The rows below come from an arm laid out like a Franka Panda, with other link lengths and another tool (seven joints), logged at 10 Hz.
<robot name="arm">
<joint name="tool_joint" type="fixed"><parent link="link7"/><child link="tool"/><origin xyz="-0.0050 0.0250 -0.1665" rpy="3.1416 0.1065 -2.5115"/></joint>
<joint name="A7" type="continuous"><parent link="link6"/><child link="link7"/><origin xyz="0.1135 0.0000 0.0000" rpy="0.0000 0.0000 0.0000"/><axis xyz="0 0 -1"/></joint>
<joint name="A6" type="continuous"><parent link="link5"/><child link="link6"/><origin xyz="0.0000 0.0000 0.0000" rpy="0.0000 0.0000 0.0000"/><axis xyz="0 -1 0"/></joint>
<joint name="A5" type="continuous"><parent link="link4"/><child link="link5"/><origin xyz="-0.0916 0.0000 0.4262" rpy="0.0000 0.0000 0.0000"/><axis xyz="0 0 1"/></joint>
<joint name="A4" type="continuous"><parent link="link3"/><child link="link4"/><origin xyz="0.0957 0.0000 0.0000" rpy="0.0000 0.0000 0.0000"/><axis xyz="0 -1 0"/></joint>
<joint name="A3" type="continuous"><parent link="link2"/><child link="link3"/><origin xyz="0.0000 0.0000 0.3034" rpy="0.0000 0.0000 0.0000"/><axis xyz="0 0 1"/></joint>
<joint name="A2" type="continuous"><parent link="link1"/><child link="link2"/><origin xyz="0.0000 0.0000 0.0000" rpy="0.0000 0.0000 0.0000"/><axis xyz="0 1 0"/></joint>
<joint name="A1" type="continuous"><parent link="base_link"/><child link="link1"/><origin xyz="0.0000 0.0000 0.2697" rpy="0.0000 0.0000 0.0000"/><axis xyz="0 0 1"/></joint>
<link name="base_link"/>
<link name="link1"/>
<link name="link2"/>
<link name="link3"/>
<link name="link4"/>
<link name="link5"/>
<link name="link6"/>
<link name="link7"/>
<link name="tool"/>
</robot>
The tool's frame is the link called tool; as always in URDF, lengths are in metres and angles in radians. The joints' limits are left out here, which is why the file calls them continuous.
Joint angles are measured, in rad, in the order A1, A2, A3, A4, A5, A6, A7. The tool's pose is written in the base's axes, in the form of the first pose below.
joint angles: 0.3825 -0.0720 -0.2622 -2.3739 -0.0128 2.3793 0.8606
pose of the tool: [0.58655 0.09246 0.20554], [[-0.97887 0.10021 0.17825], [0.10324 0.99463 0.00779], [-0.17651 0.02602 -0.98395]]
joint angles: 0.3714 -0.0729 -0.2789 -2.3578 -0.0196 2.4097 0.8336
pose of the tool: [0.59879 0.07729 0.21858], [[-0.96965 0.09579 0.22496], [0.10003 0.99496 0.00751], [-0.22310 0.02979 -0.97434]]
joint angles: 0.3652 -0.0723 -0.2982 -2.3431 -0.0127 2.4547 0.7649
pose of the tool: [0.61082 0.06369 0.23258], [[-0.95777 0.05667 0.28190], [0.06440 0.99776 0.01821], [-0.28023 0.03560 -0.95927]]
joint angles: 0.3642 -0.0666 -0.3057 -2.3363 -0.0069 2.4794 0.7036
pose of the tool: [0.61563 0.05943 0.23649], [[-0.95174 0.00838 0.30680], [0.01711 0.99952 0.02578], [-0.30644 0.02979 -0.95142]]
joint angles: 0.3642 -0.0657 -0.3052 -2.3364 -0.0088 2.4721 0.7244
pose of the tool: [0.61498 0.05944 0.23482], [[-0.95387 0.02717 0.29900], [0.03535 0.99913 0.02196], [-0.29814 0.03151 -0.95400]]
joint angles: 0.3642 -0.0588 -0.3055 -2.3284 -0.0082 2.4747 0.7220
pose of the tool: [0.61783 0.05930 0.23543], [[-0.95267 0.02556 0.30293], [0.03339 0.99923 0.02067], [-0.30216 0.02981 -0.95279]]
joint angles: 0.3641 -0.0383 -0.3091 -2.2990 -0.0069 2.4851 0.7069
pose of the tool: [0.62851 0.05736 0.24063], [[-0.94646 0.01531 0.32247], [0.02199 0.99961 0.01707], [-0.32208 0.02325 -0.94643]]
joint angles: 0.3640 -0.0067 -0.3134 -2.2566 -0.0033 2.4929 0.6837
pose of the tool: [0.64261 0.05516 0.24566], [[-0.93976 -0.00064 0.34183], [0.00363 0.99992 0.01184], [-0.34181 0.01237 -0.93969]]
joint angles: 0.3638 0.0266 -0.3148 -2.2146 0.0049 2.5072 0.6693
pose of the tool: [0.65726 0.05487 0.25042], [[-0.93093 -0.00825 0.36509], [-0.00550 0.99995 0.00856], [-0.36515 0.00596 -0.93093]]
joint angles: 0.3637 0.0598 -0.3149 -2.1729 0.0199 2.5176 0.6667
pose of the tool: [0.67135 0.05554 0.25441], [[-0.92324 -0.00204 0.38422], [0.00104 0.99997 0.00781], [-0.38422 0.00761 -0.92321]]
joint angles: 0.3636 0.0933 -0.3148 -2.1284 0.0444 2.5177 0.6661
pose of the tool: [0.68495 0.05657 0.25799], [[-0.91820 0.01105 0.39596], [0.01698 0.99979 0.01147], [-0.39575 0.01726 -0.91820]]
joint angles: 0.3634 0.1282 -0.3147 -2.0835 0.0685 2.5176 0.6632
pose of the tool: [0.69834 0.05786 0.26055], [[-0.91329 0.02099 0.40677], [0.02965 0.99945 0.01500], [-0.40623 0.02576 -0.91341]]
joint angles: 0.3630 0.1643 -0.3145 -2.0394 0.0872 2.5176 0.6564
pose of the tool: [0.71109 0.05940 0.26142], [[-0.90906 0.02347 0.41600], [0.03318 0.99932 0.01612], [-0.41533 0.02846 -0.90922]]
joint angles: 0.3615 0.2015 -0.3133 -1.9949 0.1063 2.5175 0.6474
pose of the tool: [0.72364 0.06120 0.26134], [[-0.90511 0.02358 0.42452], [0.03439 0.99925 0.01781], [-0.42378 0.03072 -0.90525]]
